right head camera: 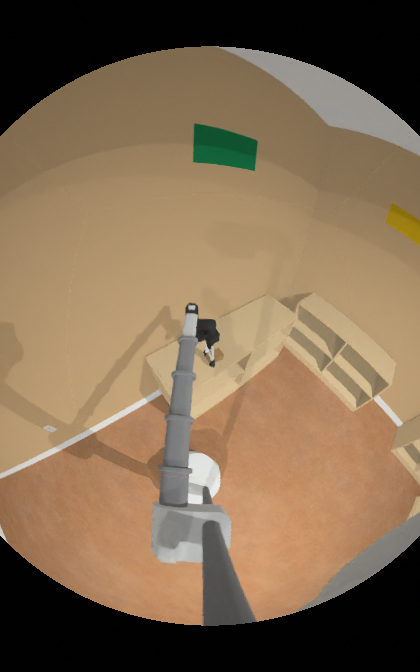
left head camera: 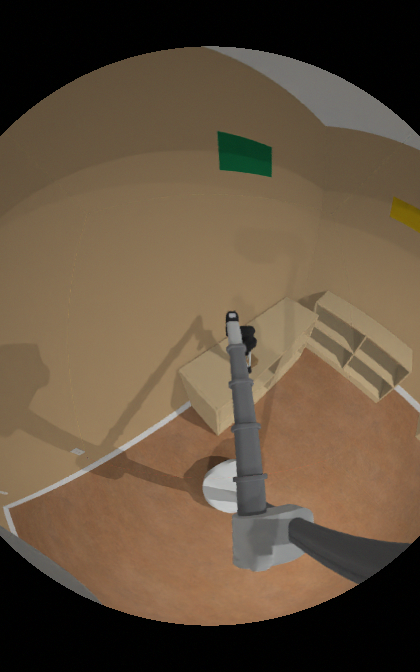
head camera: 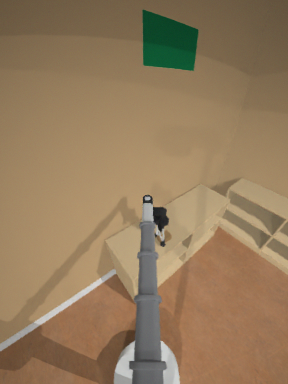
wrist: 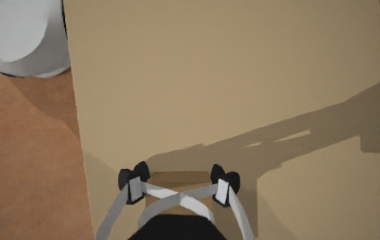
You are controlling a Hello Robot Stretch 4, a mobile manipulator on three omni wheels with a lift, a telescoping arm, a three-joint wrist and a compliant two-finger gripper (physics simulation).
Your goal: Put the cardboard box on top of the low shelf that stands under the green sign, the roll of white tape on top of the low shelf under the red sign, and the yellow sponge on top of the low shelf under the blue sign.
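Places are measured from the robot's base along level axes (x left, y back, z up), in metres.
Where they show: gripper, fingertip midpoint: (head camera: pixel 159 241) (wrist: pixel 178 176).
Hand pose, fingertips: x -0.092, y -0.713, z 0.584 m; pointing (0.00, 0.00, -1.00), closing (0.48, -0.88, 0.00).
Note:
Each offset is from my fingertips to the top centre of the thing. Level surfaces: height alone.
The brown cardboard box @[dx -0.033, dy -0.022, dz +0.049 m] (wrist: pixel 179 178) (right head camera: pixel 218 356) is between the two fingertips in the wrist view. My gripper (wrist: pixel 178 176) (right head camera: pixel 208 358) (head camera: pixel 159 239) is shut on it and points down over the top of the low shelf @[dz -0.001 m] (head camera: pixel 201 204) (left head camera: pixel 285 320) (right head camera: pixel 260 320) (wrist: pixel 200 75), toward its near long edge. Whether the box touches the shelf top cannot be told. The green sign @[dx -0.047, dy -0.402, dz +1.240 m] (head camera: pixel 169 42) (left head camera: pixel 245 155) (right head camera: pixel 225 148) is on the wall above this shelf. The tape, the sponge, and the red and blue signs do not show.
A second low shelf (head camera: pixel 260 195) (left head camera: pixel 370 329) (right head camera: pixel 350 334) stands at the right past the room corner, below a yellow sign (left head camera: pixel 406 215) (right head camera: pixel 405 223). Part of another shelf (right head camera: pixel 407 434) shows at the right edge. My white base (wrist: pixel 30 40) (left head camera: pixel 220 485) is beside the first shelf.

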